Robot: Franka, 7 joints.
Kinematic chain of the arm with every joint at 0, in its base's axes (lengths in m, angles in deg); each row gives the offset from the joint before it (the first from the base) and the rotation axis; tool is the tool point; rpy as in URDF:
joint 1: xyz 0 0 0.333 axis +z
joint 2: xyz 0 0 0 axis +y
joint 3: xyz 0 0 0.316 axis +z
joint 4: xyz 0.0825 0 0 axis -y
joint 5: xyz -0.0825 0 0.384 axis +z
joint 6: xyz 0 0 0 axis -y
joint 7: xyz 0.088 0 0 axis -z
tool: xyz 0 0 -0.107 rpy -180 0 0
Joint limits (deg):
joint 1: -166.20..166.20
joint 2: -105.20..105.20
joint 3: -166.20..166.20
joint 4: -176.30..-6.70
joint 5: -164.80..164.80
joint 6: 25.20..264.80
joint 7: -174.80..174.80
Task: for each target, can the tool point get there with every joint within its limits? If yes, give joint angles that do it. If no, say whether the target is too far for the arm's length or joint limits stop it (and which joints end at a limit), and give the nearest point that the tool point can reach.
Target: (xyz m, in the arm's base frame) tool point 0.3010 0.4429 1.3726
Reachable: no: too far | nearest point 0.2208 0.3249 1.0957 | short by 0.312 m
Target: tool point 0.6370 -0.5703 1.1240
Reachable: no: too far | nearest point 0.4692 -0.4200 0.9156 | short by 0.307 m
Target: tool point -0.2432 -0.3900 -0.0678
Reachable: yes | joints -68.76 74.99 -36.32 -116.66 75.19 151.29 -119.25
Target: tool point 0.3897 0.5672 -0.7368
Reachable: no: too far | nearest point 0.2830 0.4119 -0.3147 | short by 0.462 m
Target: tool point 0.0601 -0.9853 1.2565
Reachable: no: too far | nearest point 0.0381 -0.6253 0.9191 | short by 0.494 m
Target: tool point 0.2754 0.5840 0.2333
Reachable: yes | joints 75.49 31.13 -11.22 -107.09 58.58 141.68 -116.61
